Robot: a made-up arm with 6 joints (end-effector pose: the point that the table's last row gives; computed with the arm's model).
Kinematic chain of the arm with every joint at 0, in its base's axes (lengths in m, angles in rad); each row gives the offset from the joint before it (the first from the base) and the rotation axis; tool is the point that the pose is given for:
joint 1: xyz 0 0 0.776 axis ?
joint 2: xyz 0.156 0 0 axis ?
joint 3: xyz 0 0 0.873 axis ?
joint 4: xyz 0 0 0.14 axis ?
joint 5: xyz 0.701 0 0 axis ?
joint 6: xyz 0.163 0 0 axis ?
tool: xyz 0 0 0
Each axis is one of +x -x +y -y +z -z.
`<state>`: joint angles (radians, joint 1 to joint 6).
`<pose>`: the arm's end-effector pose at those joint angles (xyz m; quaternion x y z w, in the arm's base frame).
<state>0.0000 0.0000 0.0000 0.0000 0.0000 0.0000</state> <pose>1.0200 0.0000 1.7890 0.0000 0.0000 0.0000 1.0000</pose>
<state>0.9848 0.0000 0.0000 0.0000 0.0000 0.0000</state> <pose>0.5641 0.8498 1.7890 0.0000 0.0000 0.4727 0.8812</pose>
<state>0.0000 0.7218 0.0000 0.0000 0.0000 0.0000</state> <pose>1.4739 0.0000 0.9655 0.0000 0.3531 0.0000 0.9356</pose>
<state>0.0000 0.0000 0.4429 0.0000 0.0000 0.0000</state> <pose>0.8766 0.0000 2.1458 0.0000 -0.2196 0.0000 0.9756</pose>
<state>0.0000 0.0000 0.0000 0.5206 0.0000 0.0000</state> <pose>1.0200 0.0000 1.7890 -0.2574 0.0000 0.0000 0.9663</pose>
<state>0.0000 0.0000 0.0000 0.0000 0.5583 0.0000</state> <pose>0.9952 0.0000 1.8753 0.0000 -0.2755 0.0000 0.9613</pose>
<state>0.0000 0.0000 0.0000 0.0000 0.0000 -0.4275</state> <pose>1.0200 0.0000 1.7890 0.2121 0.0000 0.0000 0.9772</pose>
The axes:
joint 1: +z
joint 2: +y
joint 3: -y
joint 4: -x
joint 5: -y
joint 6: -x

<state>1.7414 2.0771 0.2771 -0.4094 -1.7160 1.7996</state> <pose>-0.1919 0.7359 -0.3053 0.2893 -0.5954 -0.5170 0.5427</pose>
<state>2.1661 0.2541 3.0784 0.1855 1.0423 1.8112</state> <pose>0.2339 -0.3917 1.6009 0.5709 -0.0291 -0.5971 0.5628</pose>
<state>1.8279 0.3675 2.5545 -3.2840 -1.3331 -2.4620</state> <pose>0.0726 -0.1876 2.0226 0.8147 -0.4721 -0.3054 0.1417</pose>
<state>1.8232 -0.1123 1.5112 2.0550 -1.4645 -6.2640</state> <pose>0.1876 -0.1528 2.3494 0.0089 -0.0422 -0.1172 0.9922</pose>
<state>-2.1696 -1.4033 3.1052 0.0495 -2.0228 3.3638</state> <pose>0.4667 0.6968 0.3061 0.0607 -0.3330 0.4295 0.8372</pose>
